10 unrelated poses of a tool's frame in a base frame.
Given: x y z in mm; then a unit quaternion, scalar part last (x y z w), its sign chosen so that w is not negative.
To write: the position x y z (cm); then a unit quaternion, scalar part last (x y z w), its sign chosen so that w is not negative. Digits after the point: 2 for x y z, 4 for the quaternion.
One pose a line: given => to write
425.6 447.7 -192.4 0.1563 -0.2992 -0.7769 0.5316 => 42.56 44.77 -19.24 0.1563 -0.2992 -0.7769 0.5316
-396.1 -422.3 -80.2 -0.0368 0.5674 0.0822 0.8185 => -39.61 -42.23 -8.02 -0.0368 0.5674 0.0822 0.8185
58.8 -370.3 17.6 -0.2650 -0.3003 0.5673 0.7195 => 5.88 -37.03 1.76 -0.2650 -0.3003 0.5673 0.7195
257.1 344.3 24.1 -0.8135 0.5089 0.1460 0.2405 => 25.71 34.43 2.41 -0.8135 0.5089 0.1460 0.2405
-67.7 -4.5 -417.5 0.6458 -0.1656 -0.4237 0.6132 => -6.77 -0.45 -41.75 0.6458 -0.1656 -0.4237 0.6132
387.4 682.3 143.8 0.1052 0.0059 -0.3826 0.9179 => 38.74 68.23 14.38 0.1052 0.0059 -0.3826 0.9179
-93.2 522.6 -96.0 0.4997 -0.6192 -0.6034 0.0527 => -9.32 52.26 -9.60 0.4997 -0.6192 -0.6034 0.0527
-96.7 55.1 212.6 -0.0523 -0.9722 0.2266 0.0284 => -9.67 5.51 21.26 -0.0523 -0.9722 0.2266 0.0284
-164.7 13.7 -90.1 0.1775 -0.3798 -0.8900 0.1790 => -16.47 1.37 -9.01 0.1775 -0.3798 -0.8900 0.1790
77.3 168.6 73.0 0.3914 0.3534 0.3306 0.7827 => 7.73 16.86 7.30 0.3914 0.3534 0.3306 0.7827
